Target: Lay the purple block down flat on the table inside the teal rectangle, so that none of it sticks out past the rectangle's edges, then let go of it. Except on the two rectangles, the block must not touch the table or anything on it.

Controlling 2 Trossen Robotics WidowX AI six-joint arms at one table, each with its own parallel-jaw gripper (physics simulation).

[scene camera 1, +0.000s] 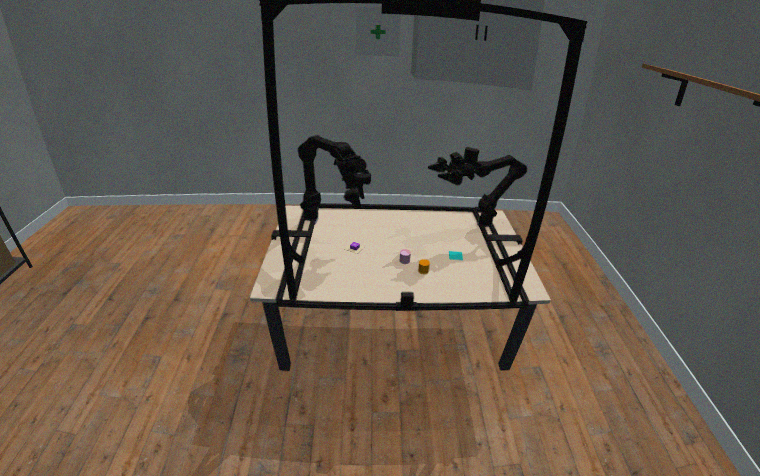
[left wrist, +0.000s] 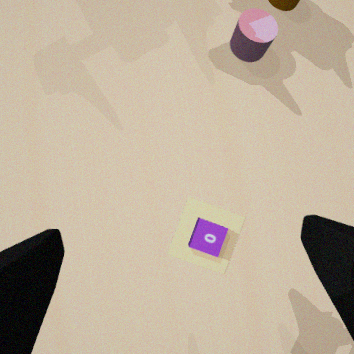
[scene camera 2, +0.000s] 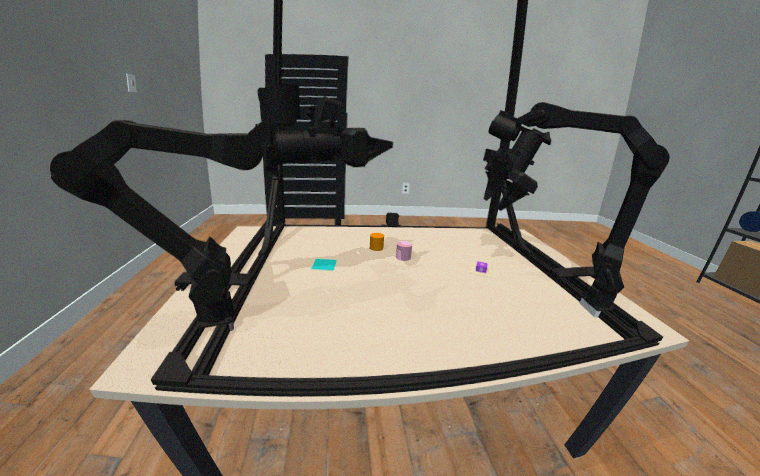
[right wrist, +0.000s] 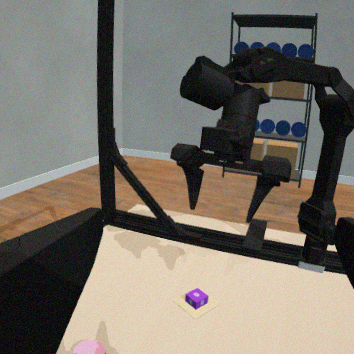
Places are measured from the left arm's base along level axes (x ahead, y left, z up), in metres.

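Pixels of known places: left gripper, fingertip midpoint: (scene camera 1: 362,203) (left wrist: 183,235) (scene camera 2: 491,204) (right wrist: 218,215); right gripper, fingertip midpoint: (scene camera 1: 432,171) (scene camera 2: 381,142) (right wrist: 222,225); left arm's base, link origin: (scene camera 1: 310,217) (scene camera 2: 598,303) (right wrist: 312,257); right arm's base, link origin: (scene camera 1: 485,223) (scene camera 2: 215,316).
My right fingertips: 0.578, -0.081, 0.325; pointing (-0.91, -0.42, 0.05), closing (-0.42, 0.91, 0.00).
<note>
Ahead of a thing's pixels: the offset from my right fingertips to its top centre, as dx, dy, dz. "pt": to the spot under its first point.
The purple block {-0.322, -0.128, -0.325} (scene camera 1: 355,245) (scene camera 2: 481,266) (left wrist: 209,237) (right wrist: 197,298) lies flat on the pale yellow rectangle {pt -0.300, -0.106, -0.343} (left wrist: 184,216) (right wrist: 197,313), with a "0" on its top face. The teal rectangle {pt +0.134, -0.133, -0.343} (scene camera 1: 455,255) (scene camera 2: 324,264) is bare; it does not show in the wrist views. My left gripper (scene camera 2: 494,204) (right wrist: 218,215) is open and empty, pointing down high above the table. In the left wrist view the block shows between its two fingers, well below them. My right gripper (scene camera 1: 435,171) (scene camera 2: 391,144) is open and empty, held level high above the table.
A pink cylinder {-0.095, -0.198, -0.298} (scene camera 1: 404,256) (scene camera 2: 403,251) (left wrist: 254,35) (right wrist: 89,346) and an orange cylinder {-0.014, -0.260, -0.299} (scene camera 1: 424,266) (scene camera 2: 376,241) (left wrist: 284,4) stand between the two rectangles. A black frame (scene camera 2: 426,381) runs around the table, with tall posts (scene camera 1: 274,112) (right wrist: 106,100).
</note>
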